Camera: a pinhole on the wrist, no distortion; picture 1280 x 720 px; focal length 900.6 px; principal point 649.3 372.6 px. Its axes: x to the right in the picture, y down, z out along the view. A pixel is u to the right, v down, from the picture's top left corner.
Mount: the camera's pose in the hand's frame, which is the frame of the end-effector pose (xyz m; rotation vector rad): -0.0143 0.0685 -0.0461 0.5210 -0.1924 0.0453
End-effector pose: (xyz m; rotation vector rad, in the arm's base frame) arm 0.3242 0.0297 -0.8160 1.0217 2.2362 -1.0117
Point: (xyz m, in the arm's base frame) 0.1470 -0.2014 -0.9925
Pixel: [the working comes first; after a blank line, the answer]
In the camera's frame: 0.1993 -0.0635 0.3614

1146.0 214.2
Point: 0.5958 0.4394 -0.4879
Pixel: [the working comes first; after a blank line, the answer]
In the camera's frame: -0.2756 -0.0360 -0.4389

behind the camera
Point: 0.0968 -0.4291 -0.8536
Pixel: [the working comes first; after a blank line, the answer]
In the camera's frame: 0.0598 -0.1799 0.5630

745.0 84.8
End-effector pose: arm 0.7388 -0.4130 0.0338 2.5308 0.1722 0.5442
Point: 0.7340 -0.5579 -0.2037
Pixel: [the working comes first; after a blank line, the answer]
In the camera's frame: -0.0450 0.0924 0.3069

517.2 643.8
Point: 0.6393 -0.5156 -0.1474
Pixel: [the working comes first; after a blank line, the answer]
In the camera's frame: -0.1210 0.0413 0.2325

180.6 532.5
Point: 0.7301 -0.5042 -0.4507
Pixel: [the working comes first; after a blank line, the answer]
In the camera's frame: -0.0873 0.0259 0.5471

505.7 415.2
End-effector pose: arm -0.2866 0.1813 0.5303 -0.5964 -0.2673 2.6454
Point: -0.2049 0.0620 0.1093
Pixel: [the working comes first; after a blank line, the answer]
In the camera's frame: -0.0205 -0.0708 -0.3709

behind the camera
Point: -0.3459 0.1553 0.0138
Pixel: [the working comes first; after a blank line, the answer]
In the camera's frame: 0.1615 -0.1105 -0.4257

behind the camera
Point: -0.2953 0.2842 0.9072
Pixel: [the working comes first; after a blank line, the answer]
In the camera's frame: 0.0036 -0.0343 0.4612

656.3 305.6
